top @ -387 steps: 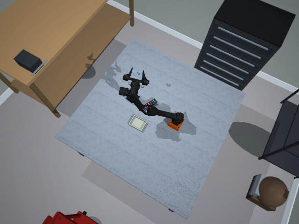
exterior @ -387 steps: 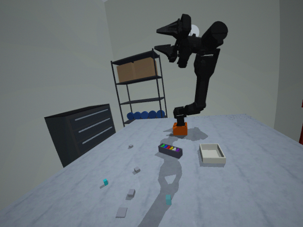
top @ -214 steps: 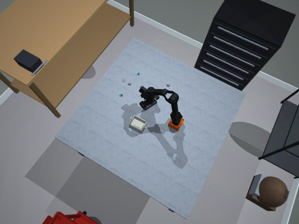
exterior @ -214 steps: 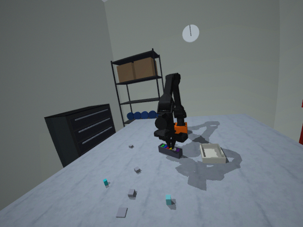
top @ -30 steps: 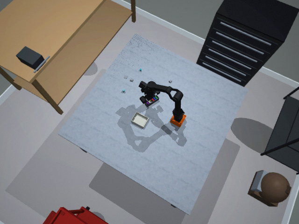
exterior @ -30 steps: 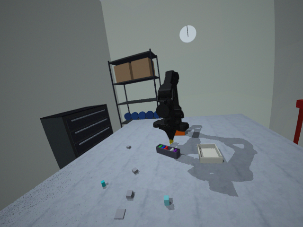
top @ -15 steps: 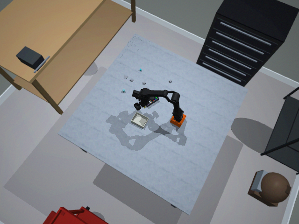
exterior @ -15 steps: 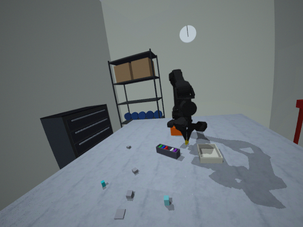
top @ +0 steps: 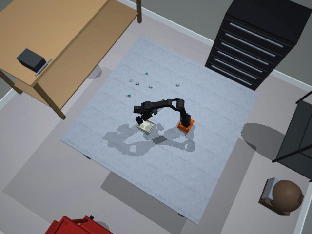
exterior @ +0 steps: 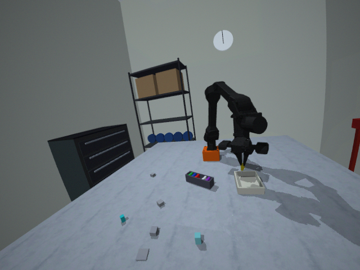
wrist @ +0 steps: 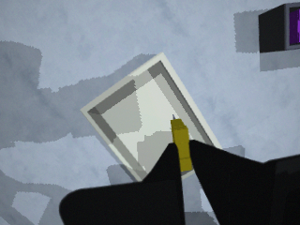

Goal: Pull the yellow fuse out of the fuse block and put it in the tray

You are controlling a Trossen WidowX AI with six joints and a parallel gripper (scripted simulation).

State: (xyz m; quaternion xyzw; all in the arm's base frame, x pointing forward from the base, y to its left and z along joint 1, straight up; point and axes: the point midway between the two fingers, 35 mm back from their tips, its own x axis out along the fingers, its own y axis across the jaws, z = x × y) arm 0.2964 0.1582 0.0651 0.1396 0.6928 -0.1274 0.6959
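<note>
Now: gripper tip 10 mm above the yellow fuse. The rest, counted from my gripper tip: cream tray: 90 mm below, 20 mm to the left, 10 mm behind.
</note>
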